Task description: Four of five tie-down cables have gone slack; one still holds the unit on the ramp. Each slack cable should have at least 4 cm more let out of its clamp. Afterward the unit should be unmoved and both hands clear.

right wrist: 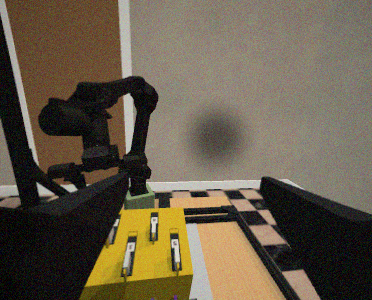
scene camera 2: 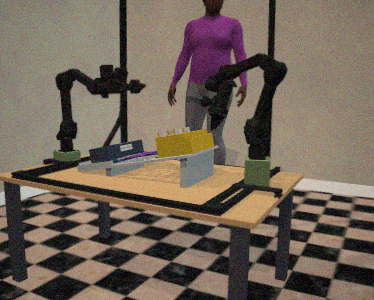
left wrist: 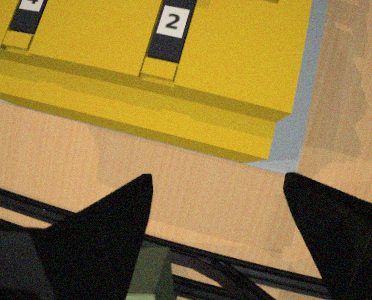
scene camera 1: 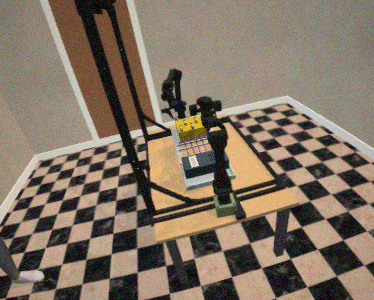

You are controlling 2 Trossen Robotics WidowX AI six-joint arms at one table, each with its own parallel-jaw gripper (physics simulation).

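The yellow clamp block (scene camera 1: 191, 132) (scene camera 2: 180, 144) (left wrist: 235, 65) (right wrist: 145, 287) sits at the raised end of the grey ramp (scene camera 1: 202, 183) (scene camera 2: 196, 171) (left wrist: 290, 140) (right wrist: 201, 270). A lever labelled 2 (left wrist: 171, 32) shows in the left wrist view; several upright levers show in the right wrist view. Purple cables (scene camera 1: 196, 146) (scene camera 2: 142, 154) run from the block to the dark unit (scene camera 1: 202, 167) (scene camera 2: 116, 151); their slack cannot be judged. My left gripper (scene camera 2: 216, 121) (left wrist: 218, 181) is open and empty above the block's outer edge. My right gripper (scene camera 2: 141, 86) (right wrist: 195, 180) is open and empty, high above the ramp.
A black frame (scene camera 1: 260, 155) (scene camera 2: 125, 196) runs around the wooden table (scene camera 1: 255, 167) (scene camera 2: 235, 216). Black posts (scene camera 1: 107, 90) (scene camera 2: 123, 45) rise beside it. A person in a purple top (scene camera 2: 212, 47) stands behind the table. My left arm (right wrist: 142, 115) shows beyond the block.
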